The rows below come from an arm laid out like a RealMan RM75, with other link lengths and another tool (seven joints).
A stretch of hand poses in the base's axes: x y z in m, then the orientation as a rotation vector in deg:
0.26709 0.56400 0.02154 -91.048 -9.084 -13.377
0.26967 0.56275 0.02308 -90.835 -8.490 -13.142
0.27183 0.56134 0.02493 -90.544 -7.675 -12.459
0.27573 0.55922 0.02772 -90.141 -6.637 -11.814
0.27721 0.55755 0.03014 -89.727 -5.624 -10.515
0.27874 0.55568 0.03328 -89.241 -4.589 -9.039
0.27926 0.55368 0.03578 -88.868 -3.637 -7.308
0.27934 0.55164 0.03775 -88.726 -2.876 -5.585
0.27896 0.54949 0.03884 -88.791 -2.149 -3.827
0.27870 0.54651 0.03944 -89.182 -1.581 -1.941
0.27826 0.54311 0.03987 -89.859 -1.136 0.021
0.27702 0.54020 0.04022 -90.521 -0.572 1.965
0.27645 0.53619 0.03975 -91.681 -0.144 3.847
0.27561 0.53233 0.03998 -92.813 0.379 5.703
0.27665 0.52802 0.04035 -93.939 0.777 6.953
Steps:
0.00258 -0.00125 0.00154 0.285 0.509 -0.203
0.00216 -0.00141 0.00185 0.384 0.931 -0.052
0.00390 -0.00212 0.00279 0.517 1.042 -0.206
0.00148 -0.00167 0.00242 0.518 1.445 0.224
0.00153 -0.00187 0.00314 0.581 1.572 0.329
0.00052 -0.00200 0.00250 0.449 1.690 0.536
0.00008 -0.00204 0.00197 0.191 1.574 0.639
-0.00038 -0.00215 0.00109 -0.032 1.580 0.674
-0.00026 -0.00298 0.00060 -0.378 1.564 0.845
-0.00044 -0.00340 0.00043 -0.683 1.531 0.964
-0.00124 -0.00291 0.00035 -0.683 1.590 0.874
-0.00057 -0.00401 -0.00047 -1.195 1.450 0.920
-0.00084 -0.00386 0.00023 -1.183 1.484 0.838
0.00104 -0.00431 0.00037 -1.170 1.008 0.542

